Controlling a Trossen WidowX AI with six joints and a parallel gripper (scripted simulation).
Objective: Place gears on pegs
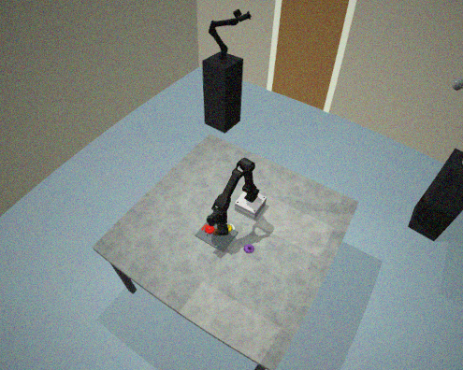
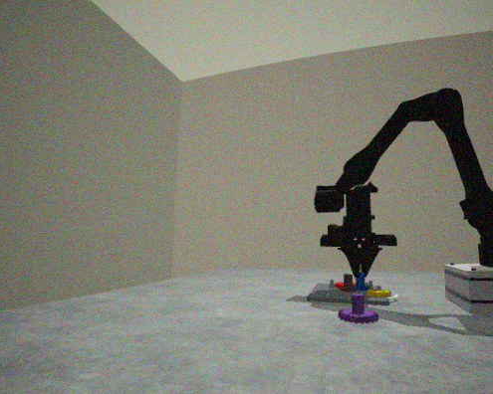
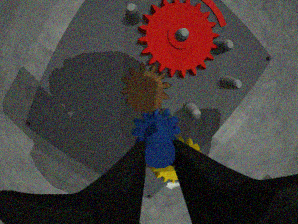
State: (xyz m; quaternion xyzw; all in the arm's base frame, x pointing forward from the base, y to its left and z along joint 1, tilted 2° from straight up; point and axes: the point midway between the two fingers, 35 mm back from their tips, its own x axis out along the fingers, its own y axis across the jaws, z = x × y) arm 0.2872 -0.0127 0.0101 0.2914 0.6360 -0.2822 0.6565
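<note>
Right now the blue gear is 1 cm below my gripper tip. The rest, counted from my gripper tip: brown gear: 3 cm ahead, 2 cm to the right, 2 cm below; red gear: 7 cm to the right, 4 cm ahead, 3 cm below; yellow gear: 4 cm behind, 3 cm below, 1 cm to the left.
</note>
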